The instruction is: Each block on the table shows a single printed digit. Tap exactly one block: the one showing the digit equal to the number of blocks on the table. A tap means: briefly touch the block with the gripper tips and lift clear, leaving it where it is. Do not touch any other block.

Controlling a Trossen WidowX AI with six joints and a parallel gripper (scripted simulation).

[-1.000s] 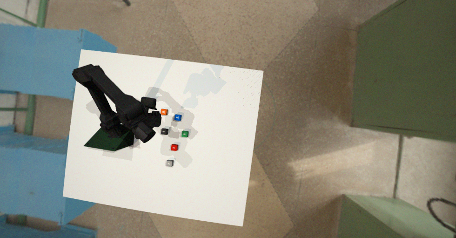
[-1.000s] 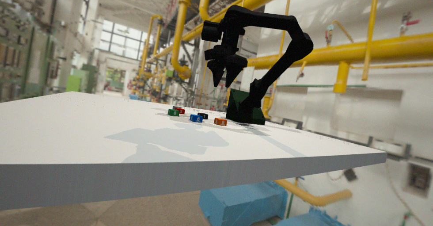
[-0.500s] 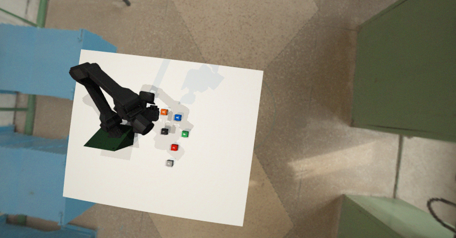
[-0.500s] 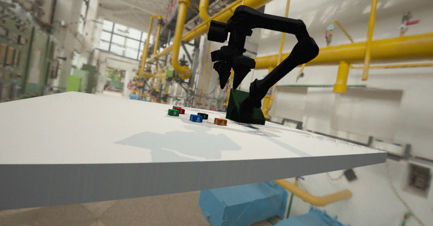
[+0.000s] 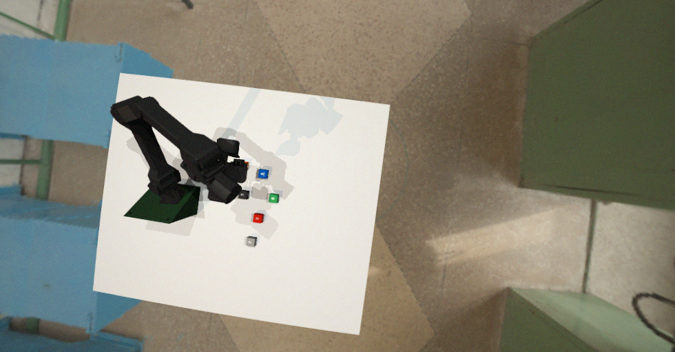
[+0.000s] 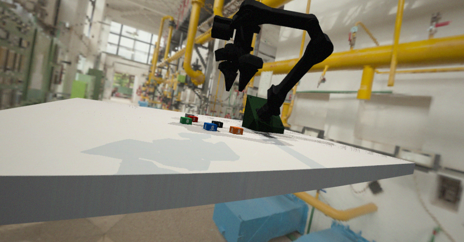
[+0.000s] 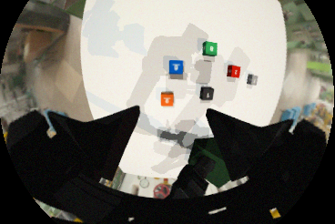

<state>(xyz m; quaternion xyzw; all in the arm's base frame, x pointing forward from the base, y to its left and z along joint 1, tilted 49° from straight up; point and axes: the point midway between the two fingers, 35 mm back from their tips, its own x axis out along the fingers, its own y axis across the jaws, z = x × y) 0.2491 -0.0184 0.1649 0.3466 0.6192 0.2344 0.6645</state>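
My gripper tip is now 50 mm short of the blue block, 20 mm to the left of it and 120 mm above it. Round my gripper tip: orange block (30 mm behind, 10 mm to the left, 120 mm below); then green block (100 mm ahead, 110 mm to the right, 120 mm below); then black block (20 mm behind, 100 mm to the right, 120 mm below).
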